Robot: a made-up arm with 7 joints.
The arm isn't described. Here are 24 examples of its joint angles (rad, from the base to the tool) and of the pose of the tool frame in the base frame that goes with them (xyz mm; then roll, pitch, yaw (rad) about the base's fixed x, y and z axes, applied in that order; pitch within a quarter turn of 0, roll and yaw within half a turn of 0).
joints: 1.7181 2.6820 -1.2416 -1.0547 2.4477 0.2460 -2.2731
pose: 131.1 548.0 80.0 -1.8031 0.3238 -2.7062
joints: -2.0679 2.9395 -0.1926 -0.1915 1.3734 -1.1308 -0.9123
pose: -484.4 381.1 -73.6 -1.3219 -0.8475 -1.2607
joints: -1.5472 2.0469 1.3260 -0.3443 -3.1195 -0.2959 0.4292
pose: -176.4 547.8 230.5 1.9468 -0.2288 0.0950
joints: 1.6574 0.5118 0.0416 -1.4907 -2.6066 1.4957 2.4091
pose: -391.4 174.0 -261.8 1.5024 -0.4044 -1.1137
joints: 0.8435 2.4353 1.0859 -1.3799 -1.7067 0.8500 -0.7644
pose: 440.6 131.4 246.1 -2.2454 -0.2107 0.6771
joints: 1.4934 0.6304 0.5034 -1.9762 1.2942 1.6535 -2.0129
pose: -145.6 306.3 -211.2 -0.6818 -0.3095 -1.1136
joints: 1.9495 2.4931 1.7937 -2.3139 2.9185 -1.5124 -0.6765
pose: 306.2 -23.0 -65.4 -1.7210 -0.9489 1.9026
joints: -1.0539 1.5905 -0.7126 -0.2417 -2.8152 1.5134 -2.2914
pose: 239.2 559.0 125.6 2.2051 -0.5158 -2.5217
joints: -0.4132 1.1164 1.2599 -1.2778 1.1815 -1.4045 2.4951
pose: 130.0 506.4 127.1 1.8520 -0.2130 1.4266
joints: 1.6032 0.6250 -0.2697 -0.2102 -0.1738 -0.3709 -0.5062
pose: -600.5 157.0 13.8 -0.8797 0.8095 -1.2473
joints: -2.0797 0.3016 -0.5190 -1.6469 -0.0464 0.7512 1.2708
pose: 128.7 -316.4 325.7 2.8161 -0.7177 2.3222
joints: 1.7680 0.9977 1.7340 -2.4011 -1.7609 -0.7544 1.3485
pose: 82.8 250.5 121.1 0.5877 0.8135 -1.7406
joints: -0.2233 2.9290 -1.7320 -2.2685 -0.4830 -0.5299 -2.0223
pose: -38.0 316.9 66.3 -0.0550 -0.1590 2.3849
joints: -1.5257 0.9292 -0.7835 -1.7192 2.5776 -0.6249 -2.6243
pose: 395.1 -114.0 199.6 2.3808 -0.0634 -2.2553
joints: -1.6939 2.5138 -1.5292 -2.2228 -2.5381 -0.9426 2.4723
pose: 162.3 265.7 131.5 1.4594 0.4347 -0.8101
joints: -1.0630 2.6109 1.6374 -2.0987 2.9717 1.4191 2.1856
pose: -328.5 -110.3 128.5 -0.7825 -0.9728 0.4606
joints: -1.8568 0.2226 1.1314 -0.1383 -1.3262 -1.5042 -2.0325
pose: 588.6 -104.7 165.0 -2.6317 0.3407 -1.0307
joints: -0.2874 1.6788 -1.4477 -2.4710 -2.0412 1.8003 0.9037
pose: 105.9 110.9 -223.3 2.4447 -0.0067 -1.9427
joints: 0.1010 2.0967 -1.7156 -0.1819 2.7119 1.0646 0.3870
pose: -2.0 561.3 264.9 0.5385 -0.9746 1.6357
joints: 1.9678 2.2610 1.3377 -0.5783 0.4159 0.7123 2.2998
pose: 311.0 526.6 7.2 -1.7171 -1.1904 -3.0841
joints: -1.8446 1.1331 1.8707 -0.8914 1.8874 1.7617 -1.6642
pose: 219.4 517.2 171.9 2.8959 0.8167 -3.1030
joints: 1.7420 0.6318 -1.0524 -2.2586 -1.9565 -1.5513 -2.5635
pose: -230.4 -157.5 -173.4 -3.1069 1.0409 -1.9285
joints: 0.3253 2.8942 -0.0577 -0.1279 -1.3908 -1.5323 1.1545
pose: 198.2 166.8 563.3 1.2232 0.7939 -0.1959
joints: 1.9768 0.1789 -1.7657 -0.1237 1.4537 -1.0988 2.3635
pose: -552.2 -214.7 182.5 0.4737 -0.6308 2.6599
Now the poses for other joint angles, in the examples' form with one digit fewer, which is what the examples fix.
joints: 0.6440 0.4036 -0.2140 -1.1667 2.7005 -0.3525 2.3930
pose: -44 152 -531 0.291 0.315 -1.337
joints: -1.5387 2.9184 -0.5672 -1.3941 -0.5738 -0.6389 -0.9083
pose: -231 246 395 -2.553 0.654 1.133
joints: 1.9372 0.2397 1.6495 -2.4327 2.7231 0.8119 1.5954
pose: -112 213 147 -0.824 0.608 2.401
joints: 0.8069 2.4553 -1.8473 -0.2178 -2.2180 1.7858 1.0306
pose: 177 463 374 -0.248 -0.385 2.520
